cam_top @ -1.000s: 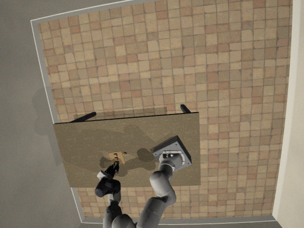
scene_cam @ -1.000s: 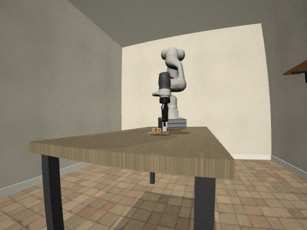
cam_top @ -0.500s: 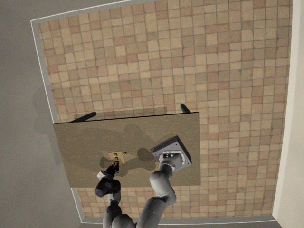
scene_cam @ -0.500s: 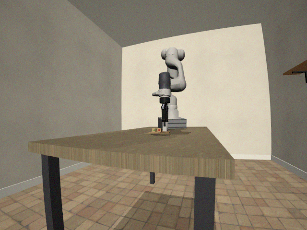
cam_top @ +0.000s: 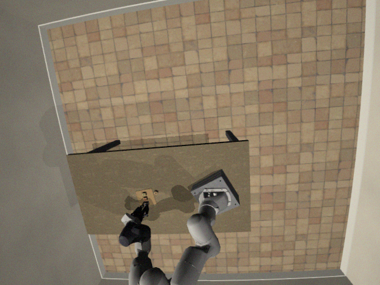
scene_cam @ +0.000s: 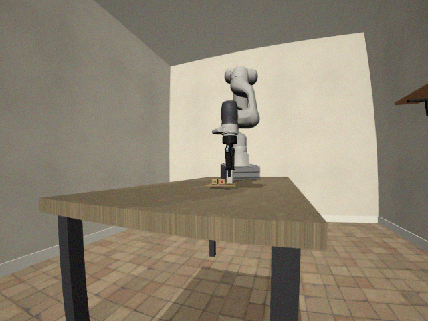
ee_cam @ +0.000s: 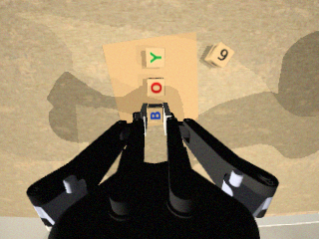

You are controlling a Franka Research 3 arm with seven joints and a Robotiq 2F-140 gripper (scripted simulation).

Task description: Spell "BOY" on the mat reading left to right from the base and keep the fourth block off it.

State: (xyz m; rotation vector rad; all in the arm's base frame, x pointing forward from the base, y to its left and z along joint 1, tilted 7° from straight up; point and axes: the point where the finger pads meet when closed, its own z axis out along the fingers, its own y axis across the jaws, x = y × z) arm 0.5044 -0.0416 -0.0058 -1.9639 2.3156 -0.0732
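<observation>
My hand is 4 cm to the left of the tan mat, 4 cm above it and 1 cm past it.
</observation>
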